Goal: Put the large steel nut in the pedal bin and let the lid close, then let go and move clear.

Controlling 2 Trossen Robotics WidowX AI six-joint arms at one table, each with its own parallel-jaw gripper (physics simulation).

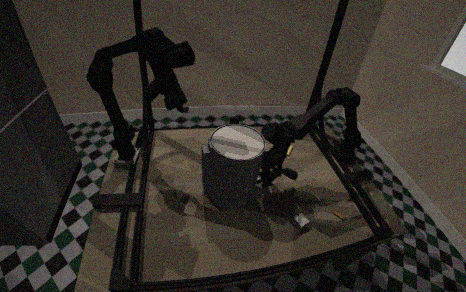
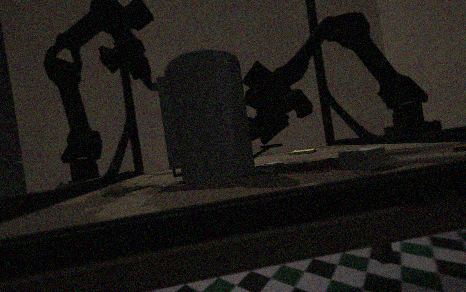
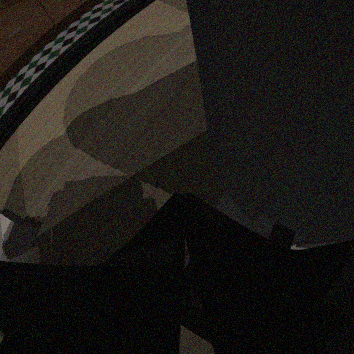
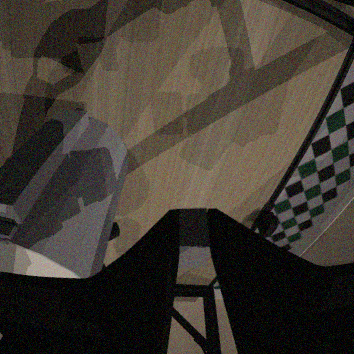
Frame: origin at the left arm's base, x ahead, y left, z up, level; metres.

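Where they show: left gripper, fingertip midpoint: (image 1: 262, 188) (image 2: 263, 142) (image 3: 181, 202); right gripper, fingertip midpoint: (image 1: 180, 110) (image 2: 150, 88) (image 4: 192, 217); left arm's base, link origin: (image 1: 346, 150) (image 2: 409, 124); right arm's base, link origin: (image 1: 126, 154) (image 2: 85, 179).
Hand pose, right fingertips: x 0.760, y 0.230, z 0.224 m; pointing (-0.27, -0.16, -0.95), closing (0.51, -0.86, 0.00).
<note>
Each offset is from my right fingertips to the top centre of the thing.
The dark round pedal bin @(0.087 m left, 0.207 m back, 0.019 m down) (image 1: 229, 176) (image 2: 203, 116) (image 3: 274, 105) (image 4: 70, 182) stands in the middle of the table. Its pale lid @(0.087 m left, 0.207 m back, 0.021 m down) (image 1: 237, 142) lies shut. My right gripper (image 1: 181, 109) (image 4: 192, 217) hangs high up, behind and to the left of the bin. It is shut on the large steel nut @(0.007 m right, 0.011 m back, 0.015 m up) (image 4: 192, 228), which shows as a dark block between the fingertips. My left gripper (image 1: 265, 185) (image 2: 263, 139) (image 3: 181, 202) is shut and empty. It points down low beside the bin's right side, near its foot.
A small white block @(0.187 m left, 0.472 m back, 0.244 m down) (image 1: 302, 219) and a small yellow piece (image 1: 339, 215) (image 2: 302, 150) lie on the table to the right of the bin. A black frame (image 1: 142, 179) borders the table, with upright posts at the back corners.
</note>
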